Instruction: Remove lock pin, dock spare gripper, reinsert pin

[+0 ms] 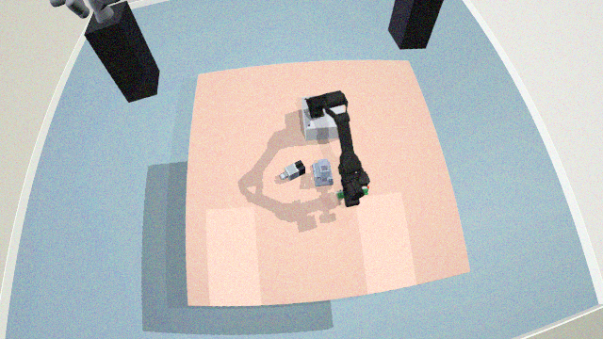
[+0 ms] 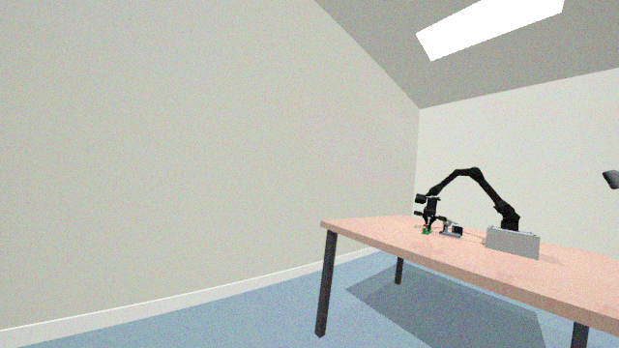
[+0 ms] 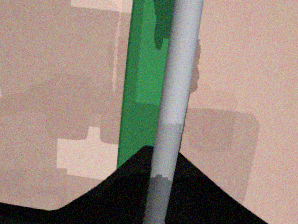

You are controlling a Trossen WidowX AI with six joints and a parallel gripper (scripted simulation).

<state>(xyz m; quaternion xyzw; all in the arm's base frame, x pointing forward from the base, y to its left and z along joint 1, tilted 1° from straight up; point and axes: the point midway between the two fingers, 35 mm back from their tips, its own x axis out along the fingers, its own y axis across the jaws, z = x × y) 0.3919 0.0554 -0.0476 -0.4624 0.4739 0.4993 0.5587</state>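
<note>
The green cradle is 20 mm to the left of my gripper tip. From my gripper tip the other things lie so: spare gripper: 150 mm behind, 220 mm to the right; then mount socket: 110 mm behind, 90 mm to the right, 30 mm above.
</note>
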